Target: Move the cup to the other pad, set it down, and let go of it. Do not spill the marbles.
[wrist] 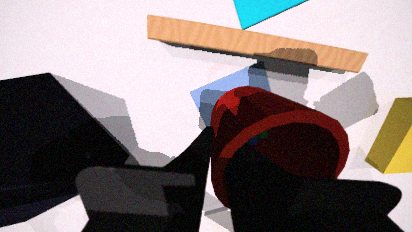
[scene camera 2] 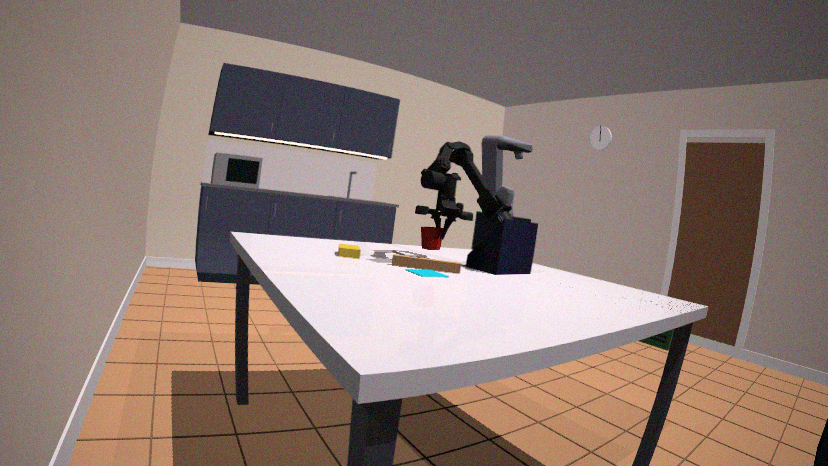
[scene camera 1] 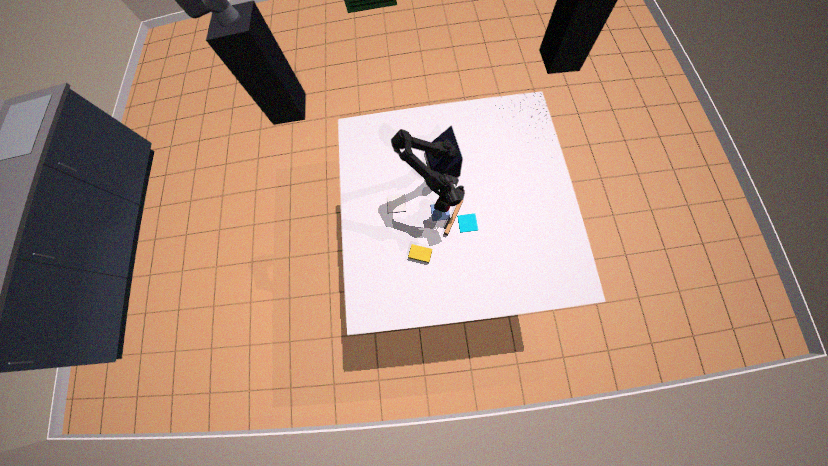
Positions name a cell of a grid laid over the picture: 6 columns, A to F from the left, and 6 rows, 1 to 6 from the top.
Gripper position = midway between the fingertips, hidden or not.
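Observation:
There's a pale blue pad (wrist: C3) here, and a wooden bar (scene camera 2: C4). I can see that bar (wrist: C1) from the wrist too. As for my gripper (scene camera 2: D4), it's there as well, and the wrist view also gives me the gripper (wrist: D4).

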